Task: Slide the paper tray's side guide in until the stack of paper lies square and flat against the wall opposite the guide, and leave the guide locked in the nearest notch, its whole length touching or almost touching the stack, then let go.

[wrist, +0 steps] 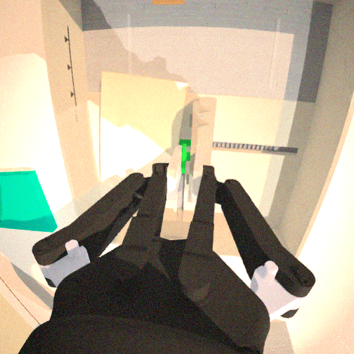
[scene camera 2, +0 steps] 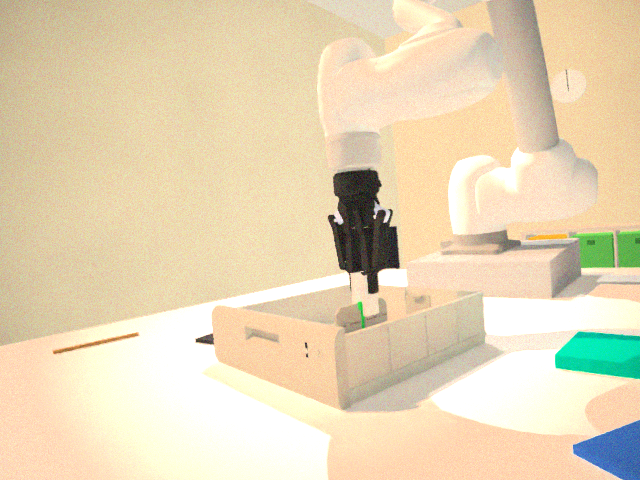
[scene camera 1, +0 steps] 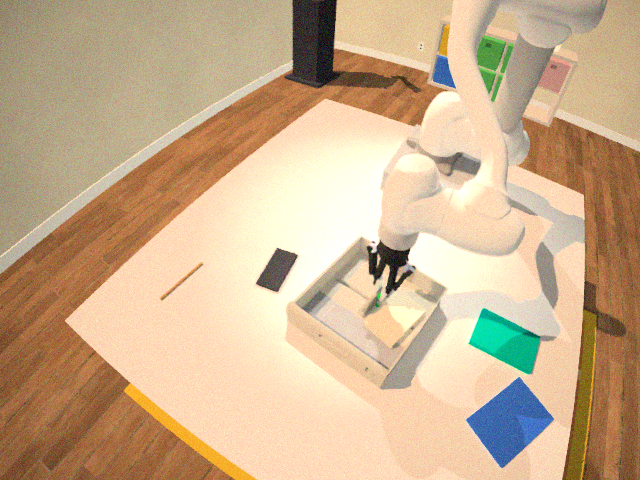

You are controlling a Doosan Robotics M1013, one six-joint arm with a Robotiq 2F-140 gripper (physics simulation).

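Places are measured from the arm's base along level axes (x ahead, y left, z up), in metres.
Where they show: gripper, between the fingertips: [scene camera 2: 366,313] [scene camera 1: 379,295]; arm's base, origin of its link: [scene camera 2: 480,249] [scene camera 1: 435,155].
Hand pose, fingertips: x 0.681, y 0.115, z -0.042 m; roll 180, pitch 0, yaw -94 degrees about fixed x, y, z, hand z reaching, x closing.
Note:
Each offset is from my fingertips to the top centre of the thing. "spot": to the spot under its first point.
The pale paper tray {0.036 m ahead, 0.008 m right, 0.037 m up} [scene camera 1: 341,351] [scene camera 2: 289,356] [wrist: 320,165] holds a buff paper stack {0.018 m ahead, 0.067 m left, 0.019 m down} [scene camera 1: 390,322] [wrist: 137,105]. In the wrist view the stack is turned slightly, with a narrow strip between it and the left wall; its upper right corner is close to the side guide {0.006 m ahead, 0.004 m left, 0.024 m up} [scene camera 1: 370,305] [scene camera 2: 347,314] [wrist: 204,130]. Part of the stack's guide-side edge is hidden. A green piece {spot: 0.021 m ahead, 0.005 m left, 0.015 m up} [scene camera 1: 378,298] [scene camera 2: 361,314] [wrist: 185,150] shows at the guide's grip. My gripper [scene camera 1: 382,288] [scene camera 2: 361,284] [wrist: 189,157] points down, its narrowly spaced fingertips shut around the guide's upright grip.
A toothed strip [wrist: 250,146] runs along the tray floor right of the guide. Outside the tray are a teal block {0.108 m back, 0.382 m left, 0.041 m down} [scene camera 1: 504,341] [scene camera 2: 599,355] [wrist: 25,200], a blue sheet {0.105 m ahead, 0.476 m left, 0.051 m down} [scene camera 1: 501,423] [scene camera 2: 615,449], a dark slab {0.065 m ahead, 0.311 m right, 0.051 m down} [scene camera 1: 277,269] and a thin wooden stick {0.278 m ahead, 0.517 m right, 0.052 m down} [scene camera 1: 180,281] [scene camera 2: 98,343].

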